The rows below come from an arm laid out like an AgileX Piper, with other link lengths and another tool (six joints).
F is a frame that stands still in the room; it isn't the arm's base.
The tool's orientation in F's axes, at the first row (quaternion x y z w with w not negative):
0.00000 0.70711 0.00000 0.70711
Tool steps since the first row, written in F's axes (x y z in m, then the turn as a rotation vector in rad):
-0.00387 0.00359 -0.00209 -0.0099 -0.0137 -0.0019
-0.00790 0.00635 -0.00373 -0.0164 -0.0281 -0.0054
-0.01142 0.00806 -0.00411 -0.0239 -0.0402 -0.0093
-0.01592 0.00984 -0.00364 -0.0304 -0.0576 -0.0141
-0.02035 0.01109 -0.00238 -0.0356 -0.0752 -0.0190
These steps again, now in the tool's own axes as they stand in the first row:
0.00209 0.00359 -0.00387 0.0019 -0.0137 -0.0099
0.00373 0.00635 -0.00790 0.0054 -0.0281 -0.0164
0.00411 0.00806 -0.01142 0.0093 -0.0402 -0.0239
0.00364 0.00984 -0.01592 0.0141 -0.0576 -0.0304
0.00238 0.01109 -0.02035 0.0190 -0.0752 -0.0356

